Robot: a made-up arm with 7 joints. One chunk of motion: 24 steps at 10 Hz.
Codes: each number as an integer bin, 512 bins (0 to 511) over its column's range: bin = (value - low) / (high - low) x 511, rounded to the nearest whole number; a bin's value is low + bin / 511 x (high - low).
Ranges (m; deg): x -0.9..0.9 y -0.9..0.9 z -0.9..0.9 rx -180..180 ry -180..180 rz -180..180
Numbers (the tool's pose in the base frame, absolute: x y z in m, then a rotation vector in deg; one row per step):
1: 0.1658 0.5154 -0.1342 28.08 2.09 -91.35
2: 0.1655 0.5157 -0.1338 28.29 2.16 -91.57
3: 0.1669 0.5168 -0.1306 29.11 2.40 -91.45
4: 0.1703 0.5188 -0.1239 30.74 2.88 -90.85
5: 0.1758 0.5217 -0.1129 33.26 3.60 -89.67
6: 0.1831 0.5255 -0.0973 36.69 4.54 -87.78
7: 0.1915 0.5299 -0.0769 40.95 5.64 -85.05
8: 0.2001 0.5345 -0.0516 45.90 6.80 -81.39
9: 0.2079 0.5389 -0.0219 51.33 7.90 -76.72
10: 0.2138 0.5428 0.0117 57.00 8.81 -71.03
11: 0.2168 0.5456 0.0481 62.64 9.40 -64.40
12: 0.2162 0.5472 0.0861 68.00 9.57 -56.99
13: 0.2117 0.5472 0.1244 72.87 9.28 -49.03
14: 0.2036 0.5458 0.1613 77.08 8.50 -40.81
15: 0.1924 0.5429 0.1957 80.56 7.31 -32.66
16: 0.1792 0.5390 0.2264 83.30 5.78 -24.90
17: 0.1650 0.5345 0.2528 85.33 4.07 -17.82
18: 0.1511 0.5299 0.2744 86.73 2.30 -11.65
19: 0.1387 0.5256 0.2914 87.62 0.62 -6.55
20: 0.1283 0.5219 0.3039 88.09 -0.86 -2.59
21: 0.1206 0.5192 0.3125 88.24 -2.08 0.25
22: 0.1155 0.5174 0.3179 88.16 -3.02 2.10
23: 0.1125 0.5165 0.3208 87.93 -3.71 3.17
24: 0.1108 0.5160 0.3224 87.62 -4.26 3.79
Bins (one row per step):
1: 303 402 217 295 258 126
2: 302 402 218 296 259 126
3: 303 402 218 297 259 126
4: 304 403 220 299 260 127
5: 305 404 223 303 261 128
6: 307 405 228 308 262 131
7: 310 406 234 314 264 135
8: 312 407 241 321 265 140
9: 315 408 249 328 267 147
10: 316 410 259 336 268 155
11: 317 410 269 344 269 164
12: 317 411 280 352 269 175
13: 316 411 291 359 269 186
14: 313 410 301 365 268 198
15: 310 410 311 370 266 209
16: 306 409 320 374 264 220
17: 302 407 327 377 261 230
18: 298 406 333 379 259 239
19: 295 405 338 380 256 246
20: 292 404 342 381 254 252
21: 290 403 344 381 253 256
22: 288 402 346 381 251 258
23: 287 402 347 380 250 260
24: 287 402 347 380 249 261

